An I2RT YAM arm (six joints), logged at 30 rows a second.
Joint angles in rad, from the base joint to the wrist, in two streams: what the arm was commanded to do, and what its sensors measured. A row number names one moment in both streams.
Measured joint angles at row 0:
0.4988 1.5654 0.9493 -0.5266 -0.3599 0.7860
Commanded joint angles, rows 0 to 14:
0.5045 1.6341 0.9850 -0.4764 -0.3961 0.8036
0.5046 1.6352 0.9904 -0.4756 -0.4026 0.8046
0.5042 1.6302 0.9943 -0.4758 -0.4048 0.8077
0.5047 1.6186 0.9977 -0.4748 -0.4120 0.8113
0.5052 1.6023 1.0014 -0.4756 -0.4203 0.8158
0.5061 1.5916 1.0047 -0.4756 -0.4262 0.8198
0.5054 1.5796 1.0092 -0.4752 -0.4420 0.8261
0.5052 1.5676 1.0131 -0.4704 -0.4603 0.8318
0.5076 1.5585 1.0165 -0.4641 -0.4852 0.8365
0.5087 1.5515 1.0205 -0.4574 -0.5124 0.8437
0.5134 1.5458 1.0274 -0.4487 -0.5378 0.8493
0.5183 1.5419 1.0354 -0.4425 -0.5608 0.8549
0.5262 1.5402 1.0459 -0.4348 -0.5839 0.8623
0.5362 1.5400 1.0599 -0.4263 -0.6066 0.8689
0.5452 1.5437 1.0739 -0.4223 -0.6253 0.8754
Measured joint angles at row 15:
0.5198 1.5871 1.0294 -0.4553 -0.5259 0.8444
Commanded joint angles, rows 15 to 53:
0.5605 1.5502 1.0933 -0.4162 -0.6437 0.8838
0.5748 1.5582 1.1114 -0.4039 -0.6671 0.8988
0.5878 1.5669 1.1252 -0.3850 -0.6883 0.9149
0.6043 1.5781 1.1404 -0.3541 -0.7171 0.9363
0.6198 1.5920 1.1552 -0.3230 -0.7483 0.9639
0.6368 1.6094 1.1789 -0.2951 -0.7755 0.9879
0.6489 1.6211 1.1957 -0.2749 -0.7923 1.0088
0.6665 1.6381 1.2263 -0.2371 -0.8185 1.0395
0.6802 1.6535 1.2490 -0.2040 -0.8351 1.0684
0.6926 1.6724 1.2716 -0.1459 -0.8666 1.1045
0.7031 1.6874 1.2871 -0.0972 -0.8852 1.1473
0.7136 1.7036 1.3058 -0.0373 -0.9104 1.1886
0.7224 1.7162 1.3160 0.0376 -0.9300 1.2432
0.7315 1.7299 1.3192 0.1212 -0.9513 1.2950
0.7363 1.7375 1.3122 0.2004 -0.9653 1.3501
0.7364 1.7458 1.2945 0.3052 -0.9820 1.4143
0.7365 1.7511 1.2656 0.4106 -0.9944 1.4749
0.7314 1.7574 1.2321 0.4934 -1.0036 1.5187
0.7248 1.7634 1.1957 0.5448 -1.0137 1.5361
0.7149 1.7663 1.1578 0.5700 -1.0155 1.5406
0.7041 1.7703 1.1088 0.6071 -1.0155 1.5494
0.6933 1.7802 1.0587 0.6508 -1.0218 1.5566
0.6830 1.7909 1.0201 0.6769 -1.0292 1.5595
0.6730 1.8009 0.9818 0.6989 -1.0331 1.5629
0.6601 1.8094 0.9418 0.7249 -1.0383 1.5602
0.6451 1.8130 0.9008 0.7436 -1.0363 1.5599
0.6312 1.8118 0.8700 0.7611 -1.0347 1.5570
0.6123 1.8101 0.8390 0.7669 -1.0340 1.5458
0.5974 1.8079 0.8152 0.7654 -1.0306 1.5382
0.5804 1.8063 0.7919 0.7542 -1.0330 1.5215
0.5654 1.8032 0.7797 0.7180 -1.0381 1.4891
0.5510 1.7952 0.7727 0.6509 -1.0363 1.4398
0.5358 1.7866 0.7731 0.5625 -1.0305 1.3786
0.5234 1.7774 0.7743 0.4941 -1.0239 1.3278
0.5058 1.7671 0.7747 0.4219 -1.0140 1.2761
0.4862 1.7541 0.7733 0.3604 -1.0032 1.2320
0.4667 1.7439 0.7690 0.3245 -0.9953 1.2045
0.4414 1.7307 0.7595 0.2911 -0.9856 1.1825
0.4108 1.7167 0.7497 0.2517 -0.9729 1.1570
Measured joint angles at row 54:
0.4622 1.7767 0.7677 0.4259 -1.0019 1.2938
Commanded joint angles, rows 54 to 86:
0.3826 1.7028 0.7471 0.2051 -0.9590 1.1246
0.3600 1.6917 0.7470 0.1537 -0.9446 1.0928
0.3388 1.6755 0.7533 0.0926 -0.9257 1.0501
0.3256 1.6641 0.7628 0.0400 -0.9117 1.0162
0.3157 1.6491 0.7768 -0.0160 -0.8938 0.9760
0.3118 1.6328 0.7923 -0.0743 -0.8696 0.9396
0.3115 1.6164 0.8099 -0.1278 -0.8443 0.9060
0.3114 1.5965 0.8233 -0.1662 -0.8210 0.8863
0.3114 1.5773 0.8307 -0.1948 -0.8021 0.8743
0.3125 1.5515 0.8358 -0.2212 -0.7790 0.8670
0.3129 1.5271 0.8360 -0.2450 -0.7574 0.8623
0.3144 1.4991 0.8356 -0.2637 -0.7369 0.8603
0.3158 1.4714 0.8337 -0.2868 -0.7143 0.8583
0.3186 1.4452 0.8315 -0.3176 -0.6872 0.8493
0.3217 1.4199 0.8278 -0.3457 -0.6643 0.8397
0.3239 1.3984 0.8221 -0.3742 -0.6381 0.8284
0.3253 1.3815 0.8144 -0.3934 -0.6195 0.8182
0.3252 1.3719 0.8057 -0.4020 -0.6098 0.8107
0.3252 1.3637 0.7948 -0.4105 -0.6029 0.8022
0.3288 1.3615 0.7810 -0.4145 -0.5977 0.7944
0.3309 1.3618 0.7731 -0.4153 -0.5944 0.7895
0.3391 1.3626 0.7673 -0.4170 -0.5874 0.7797
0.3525 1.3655 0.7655 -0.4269 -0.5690 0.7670
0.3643 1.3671 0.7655 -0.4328 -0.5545 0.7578
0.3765 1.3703 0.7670 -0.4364 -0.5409 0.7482
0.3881 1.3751 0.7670 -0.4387 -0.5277 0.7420
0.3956 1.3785 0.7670 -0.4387 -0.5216 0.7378
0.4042 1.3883 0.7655 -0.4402 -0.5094 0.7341
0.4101 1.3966 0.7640 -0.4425 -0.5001 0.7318
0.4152 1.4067 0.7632 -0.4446 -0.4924 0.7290
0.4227 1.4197 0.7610 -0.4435 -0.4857 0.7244
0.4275 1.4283 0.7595 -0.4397 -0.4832 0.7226
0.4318 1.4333 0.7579 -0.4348 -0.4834 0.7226
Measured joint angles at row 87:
0.4187 1.3975 0.7708 -0.4118 -0.5201 0.7502
